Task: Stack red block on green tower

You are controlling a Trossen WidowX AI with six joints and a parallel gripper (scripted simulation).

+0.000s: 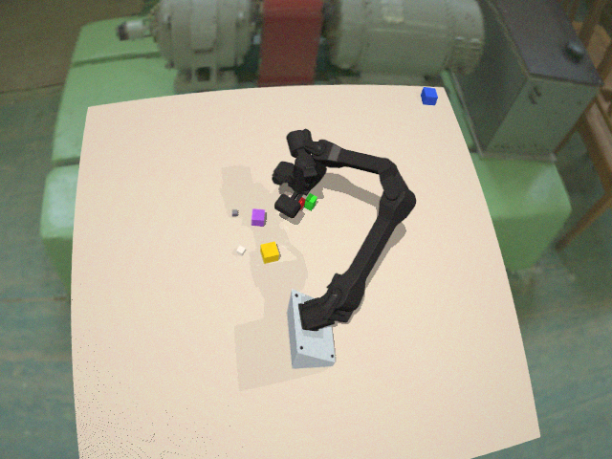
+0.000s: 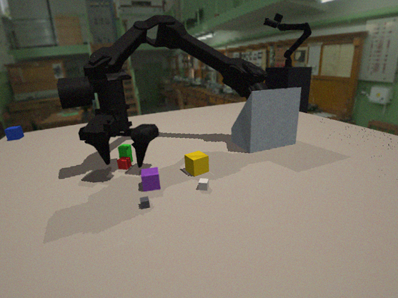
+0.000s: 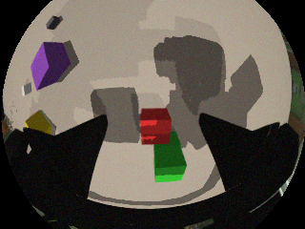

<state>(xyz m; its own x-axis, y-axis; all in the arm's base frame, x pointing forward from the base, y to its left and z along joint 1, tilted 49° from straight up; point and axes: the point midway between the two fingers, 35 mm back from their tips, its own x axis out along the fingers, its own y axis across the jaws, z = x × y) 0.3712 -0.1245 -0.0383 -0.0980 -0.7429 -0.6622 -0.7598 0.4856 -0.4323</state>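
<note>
The purple cube lies 12 cm to the left of my gripper tip, 4 cm behind it and 1 cm above it. Also, from my gripper tip: yellow cube (15 cm behind, 10 cm to the left, 1 cm above); small grey cube (18 cm to the left, 1 cm behind); red block (right at my gripper tip).
</note>
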